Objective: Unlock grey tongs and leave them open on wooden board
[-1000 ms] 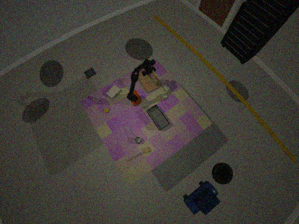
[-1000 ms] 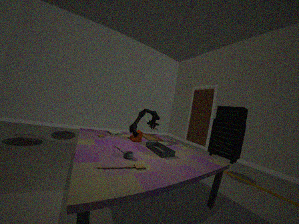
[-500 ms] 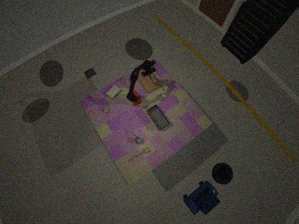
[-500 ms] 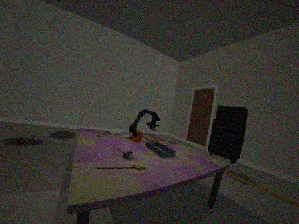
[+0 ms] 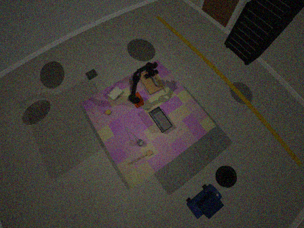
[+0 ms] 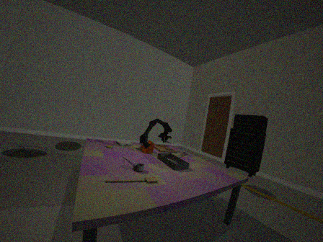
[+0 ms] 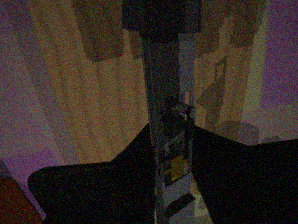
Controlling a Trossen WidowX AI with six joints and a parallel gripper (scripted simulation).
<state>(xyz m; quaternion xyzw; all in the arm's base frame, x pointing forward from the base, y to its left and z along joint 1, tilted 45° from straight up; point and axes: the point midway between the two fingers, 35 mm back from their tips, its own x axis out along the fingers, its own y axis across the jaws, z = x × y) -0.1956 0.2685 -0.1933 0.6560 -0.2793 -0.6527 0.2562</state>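
The wooden board lies 1 cm ahead of my gripper tip and 8 cm below it. The rest, counted from my gripper tip: yellow lock piece: 1 cm ahead, 4 cm above; then white block: 8 cm behind, 53 cm to the right, 7 cm below; then roasting tin: 56 cm ahead, 21 cm to the right, 6 cm below.
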